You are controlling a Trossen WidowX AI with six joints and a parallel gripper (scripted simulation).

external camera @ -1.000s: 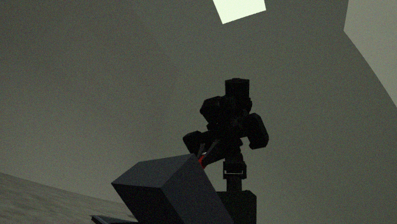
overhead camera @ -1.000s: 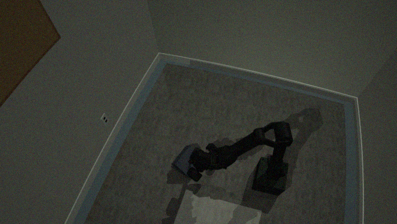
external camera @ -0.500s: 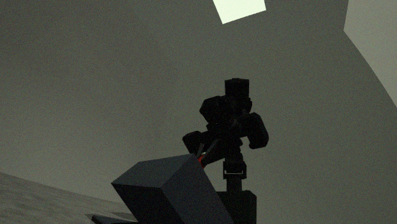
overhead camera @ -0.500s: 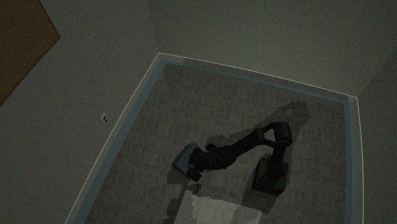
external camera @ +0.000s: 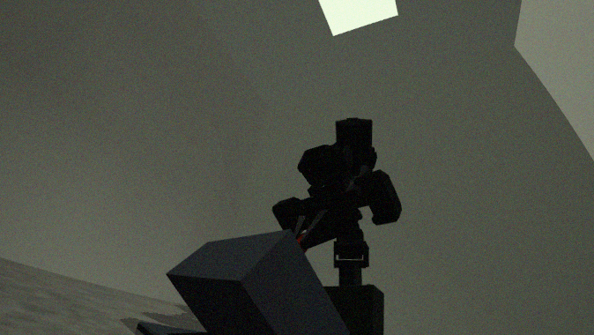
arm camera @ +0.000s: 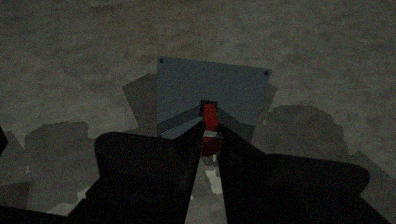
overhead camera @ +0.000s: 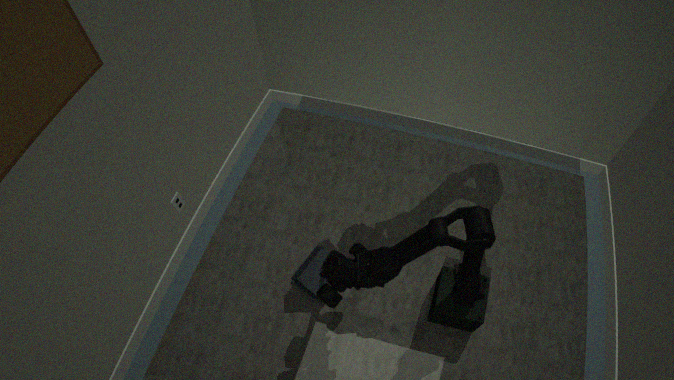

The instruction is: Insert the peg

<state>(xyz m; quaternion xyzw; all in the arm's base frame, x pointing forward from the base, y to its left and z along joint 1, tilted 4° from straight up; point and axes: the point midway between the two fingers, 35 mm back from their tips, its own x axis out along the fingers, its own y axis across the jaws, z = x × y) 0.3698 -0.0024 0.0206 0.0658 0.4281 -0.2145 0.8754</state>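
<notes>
Right now my gripper tip is 40 mm short of the sloped panel, 20 mm to the left of it and 70 mm above it. The rest, counted from my gripper tip: red peg (right at my gripper tip).
</notes>
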